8 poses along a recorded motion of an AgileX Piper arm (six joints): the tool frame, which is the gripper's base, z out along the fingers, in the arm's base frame.
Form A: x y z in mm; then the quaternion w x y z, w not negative.
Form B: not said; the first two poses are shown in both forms.
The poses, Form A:
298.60 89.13 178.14 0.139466 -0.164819 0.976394 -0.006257
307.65 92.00 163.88 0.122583 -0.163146 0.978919 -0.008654
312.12 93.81 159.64 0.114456 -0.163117 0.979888 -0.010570
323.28 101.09 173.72 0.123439 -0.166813 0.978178 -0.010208
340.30 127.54 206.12 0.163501 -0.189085 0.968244 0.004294
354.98 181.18 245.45 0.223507 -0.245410 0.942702 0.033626
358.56 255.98 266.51 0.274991 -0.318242 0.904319 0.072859
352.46 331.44 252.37 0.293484 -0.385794 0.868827 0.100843
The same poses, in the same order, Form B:
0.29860 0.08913 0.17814 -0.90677 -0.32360 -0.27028 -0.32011 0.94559 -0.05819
0.30765 0.09200 0.16388 -0.91671 -0.32153 -0.23717 -0.31729 0.94662 -0.05694
0.31212 0.09381 0.15964 -0.92059 -0.32209 -0.22086 -0.31725 0.94656 -0.05805
0.32328 0.10109 0.17372 -0.91387 -0.32887 -0.23808 -0.32383 0.94414 -0.06115
0.34030 0.12754 0.20612 -0.87503 -0.36476 -0.31824 -0.36756 0.92846 -0.05352
0.35498 0.18118 0.24545 -0.77964 -0.44767 -0.43791 -0.47773 0.87729 -0.04630
0.35856 0.25598 0.26651 -0.64620 -0.53551 -0.54373 -0.61566 0.78683 -0.04325
0.35246 0.33144 0.25237 -0.53006 -0.61119 -0.58778 -0.72957 0.68199 -0.05122

